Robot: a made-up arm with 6 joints.
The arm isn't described. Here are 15 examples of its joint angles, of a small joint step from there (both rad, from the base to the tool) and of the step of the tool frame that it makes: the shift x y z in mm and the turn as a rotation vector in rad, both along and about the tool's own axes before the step.
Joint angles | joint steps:
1: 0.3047 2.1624 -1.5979 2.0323 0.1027 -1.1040 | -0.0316 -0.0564 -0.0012 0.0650 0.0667 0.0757
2: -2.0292 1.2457 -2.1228 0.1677 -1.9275 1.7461 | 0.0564 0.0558 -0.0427 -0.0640 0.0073 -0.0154
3: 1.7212 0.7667 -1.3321 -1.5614 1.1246 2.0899 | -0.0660 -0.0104 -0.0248 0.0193 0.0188 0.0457
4: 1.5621 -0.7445 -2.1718 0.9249 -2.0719 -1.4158 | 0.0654 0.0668 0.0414 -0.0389 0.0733 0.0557
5: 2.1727 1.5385 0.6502 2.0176 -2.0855 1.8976 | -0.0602 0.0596 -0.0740 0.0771 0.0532 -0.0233
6: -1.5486 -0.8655 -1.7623 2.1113 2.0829 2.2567 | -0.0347 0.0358 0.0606 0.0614 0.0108 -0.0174
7: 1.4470 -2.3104 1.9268 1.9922 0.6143 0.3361 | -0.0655 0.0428 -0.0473 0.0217 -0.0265 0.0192
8: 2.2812 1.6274 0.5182 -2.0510 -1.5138 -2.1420 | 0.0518 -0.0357 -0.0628 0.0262 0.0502 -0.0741
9: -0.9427 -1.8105 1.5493 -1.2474 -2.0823 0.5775 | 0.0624 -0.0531 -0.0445 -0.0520 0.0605 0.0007
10: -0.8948 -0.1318 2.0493 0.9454 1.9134 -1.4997 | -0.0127 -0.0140 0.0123 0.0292 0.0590 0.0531
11: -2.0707 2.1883 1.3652 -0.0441 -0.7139 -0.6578 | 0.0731 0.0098 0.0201 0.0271 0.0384 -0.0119
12: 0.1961 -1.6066 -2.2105 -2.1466 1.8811 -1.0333 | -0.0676 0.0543 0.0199 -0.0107 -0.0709 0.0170
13: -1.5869 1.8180 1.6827 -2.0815 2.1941 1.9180 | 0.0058 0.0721 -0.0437 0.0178 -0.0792 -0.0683
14: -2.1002 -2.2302 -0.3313 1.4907 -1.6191 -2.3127 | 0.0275 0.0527 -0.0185 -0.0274 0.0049 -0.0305
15: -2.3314 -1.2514 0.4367 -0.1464 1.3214 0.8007 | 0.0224 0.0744 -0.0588 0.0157 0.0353 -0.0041
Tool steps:
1: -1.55 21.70 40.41 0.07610 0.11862 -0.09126
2: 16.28 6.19 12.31 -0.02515 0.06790 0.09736
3: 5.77 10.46 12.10 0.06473 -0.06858 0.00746
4: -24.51 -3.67 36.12 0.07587 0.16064 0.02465
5: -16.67 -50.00 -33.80 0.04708 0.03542 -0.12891
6: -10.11 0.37 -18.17 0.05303 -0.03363 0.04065
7: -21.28 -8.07 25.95 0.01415 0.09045 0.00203
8: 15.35 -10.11 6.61 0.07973 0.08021 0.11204
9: -5.25 -3.77 8.28 -0.07236 -0.07275 0.12601
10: -2.75 -0.60 4.75 -0.00628 0.06309 -0.03419
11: 10.53 19.62 -8.71 -0.07440 0.06593 -0.02011
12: 2.68 9.05 -18.73 0.09320 0.00933 -0.00848
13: -7.76 0.78 -0.46 0.05192 0.05779 0.13190
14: -0.49 12.47 -37.98 -0.05957 0.02276 0.05731
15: 24.71 -5.01 38.38 -0.11101 -0.03392 0.05714
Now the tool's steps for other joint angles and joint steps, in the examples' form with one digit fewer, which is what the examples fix.
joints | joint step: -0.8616 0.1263 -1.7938 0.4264 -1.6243 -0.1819 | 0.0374 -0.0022 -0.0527 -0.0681 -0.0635 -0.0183
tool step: 5.2 -10.5 -9.6 0.0704 -0.0211 0.0840
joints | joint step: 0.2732 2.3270 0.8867 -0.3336 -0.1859 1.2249 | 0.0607 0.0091 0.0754 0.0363 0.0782 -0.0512
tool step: -2.9 0.1 10.3 -0.0604 -0.0906 0.0927
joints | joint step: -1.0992 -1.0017 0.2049 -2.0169 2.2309 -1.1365 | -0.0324 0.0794 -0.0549 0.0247 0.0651 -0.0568
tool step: -9.1 -22.0 8.1 -0.1206 0.0536 -0.0014
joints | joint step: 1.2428 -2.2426 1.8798 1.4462 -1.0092 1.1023 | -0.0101 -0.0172 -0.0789 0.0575 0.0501 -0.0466
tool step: -9.2 1.1 -20.6 0.0029 0.0222 0.0003
